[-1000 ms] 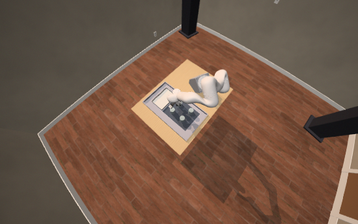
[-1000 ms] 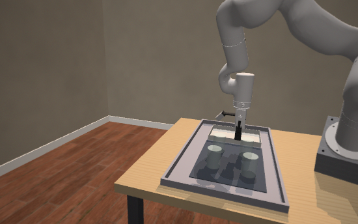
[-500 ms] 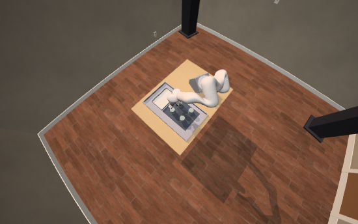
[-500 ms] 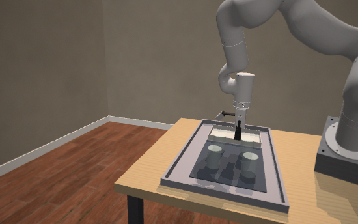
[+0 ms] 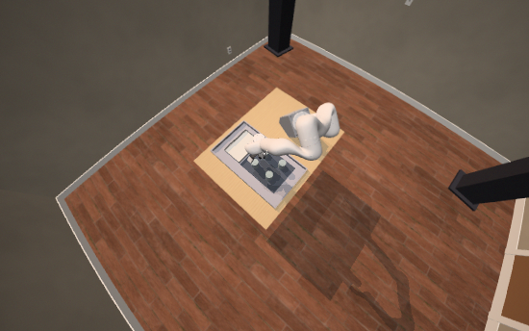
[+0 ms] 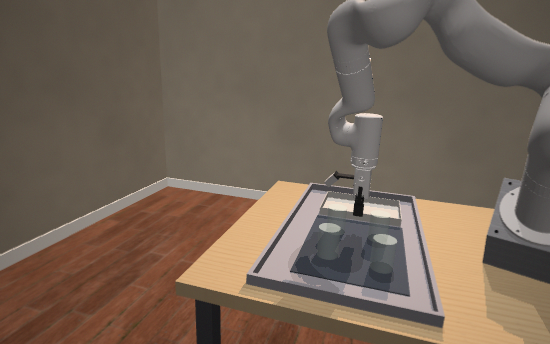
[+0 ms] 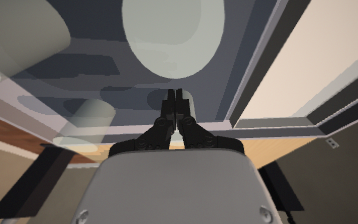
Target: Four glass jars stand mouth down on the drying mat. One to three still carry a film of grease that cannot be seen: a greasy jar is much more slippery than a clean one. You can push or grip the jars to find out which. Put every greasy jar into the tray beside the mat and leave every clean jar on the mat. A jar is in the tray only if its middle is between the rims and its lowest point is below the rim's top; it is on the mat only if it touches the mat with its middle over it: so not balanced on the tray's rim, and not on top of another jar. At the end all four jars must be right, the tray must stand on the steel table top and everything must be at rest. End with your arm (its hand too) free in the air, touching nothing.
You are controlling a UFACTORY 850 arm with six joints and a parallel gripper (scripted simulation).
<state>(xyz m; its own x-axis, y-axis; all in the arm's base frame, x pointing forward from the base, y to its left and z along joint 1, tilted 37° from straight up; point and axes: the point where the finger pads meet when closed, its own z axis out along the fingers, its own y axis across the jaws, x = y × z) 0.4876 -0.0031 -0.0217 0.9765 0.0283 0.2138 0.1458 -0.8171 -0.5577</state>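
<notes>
The dark drying mat lies 10 mm behind my hand, 80 mm to the left of it and 90 mm below it. Round my hand: cream tray: 30 mm ahead, 230 mm to the right, 90 mm below.
</notes>
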